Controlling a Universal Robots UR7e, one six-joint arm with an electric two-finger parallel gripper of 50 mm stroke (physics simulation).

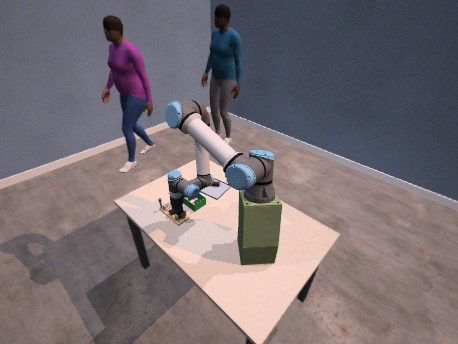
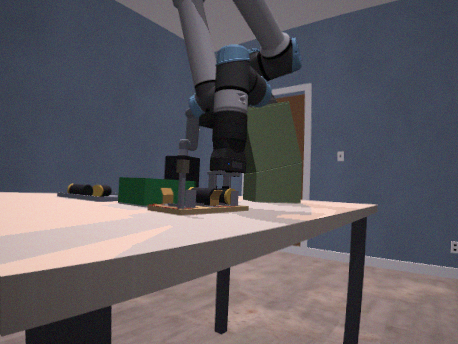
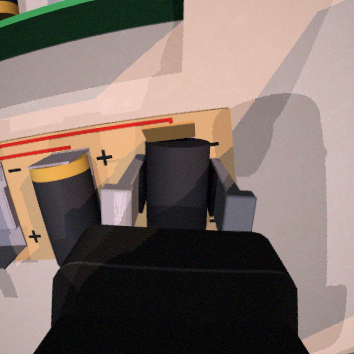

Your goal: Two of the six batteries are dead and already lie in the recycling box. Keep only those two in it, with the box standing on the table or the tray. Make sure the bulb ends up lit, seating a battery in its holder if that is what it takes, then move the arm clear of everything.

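Places are measured from the arm's base along level axes (x ahead, y left, z up), in centimetres.
Where they show: gripper, fingertip midpoint: point(image 1: 182, 216) point(image 2: 219, 201) point(image 3: 176, 173); arm's base, origin of the base link: point(image 1: 259, 196) point(image 2: 259, 110).
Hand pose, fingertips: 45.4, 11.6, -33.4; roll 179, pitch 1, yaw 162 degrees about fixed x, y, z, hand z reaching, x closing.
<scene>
Things, the pixels of their top centre, and the offset from my fingertips, as dx, dy, dz.
- black battery, middle of its top: point(image 3: 175, 209) point(image 2: 222, 188) +0.2, +0.9, +3.0
- bulb, middle of its top: point(image 2: 183, 159) point(image 1: 159, 198) +16.1, +2.5, +7.5
- green recycling box, middle of its top: point(image 2: 158, 179) point(image 1: 192, 196) +4.2, -14.5, +4.3
- grey tray, middle of its top: point(image 2: 107, 194) point(image 1: 213, 186) +3.2, -34.9, -0.5
My gripper point(image 1: 176, 215) point(image 2: 223, 181) point(image 3: 176, 173) points down over the wooden holder board point(image 1: 182, 221) point(image 2: 220, 210) point(image 3: 220, 124) and is shut on a black battery point(image 3: 177, 162). This battery lies low in the right-hand holder, its black end by a metal contact; its near end is hidden by the gripper body. Another battery point(image 3: 67, 210), with a yellow band, lies in the holder to its left. The bulb point(image 1: 160, 200) point(image 2: 183, 165) stands on its post at the board's end and shows no clear glow. The green recycling box point(image 1: 196, 204) point(image 2: 134, 191) point(image 3: 105, 30) stands beside the board; its contents are mostly hidden.
A grey tray point(image 1: 217, 191) point(image 2: 109, 198) lies on the table beyond the box, with black and yellow batteries point(image 2: 80, 189) point(image 2: 102, 190) on it. The green pedestal point(image 1: 259, 230) point(image 2: 273, 155) carries the arm. Two people point(image 1: 127, 70) point(image 1: 225, 55) are on the floor beyond the table.
</scene>
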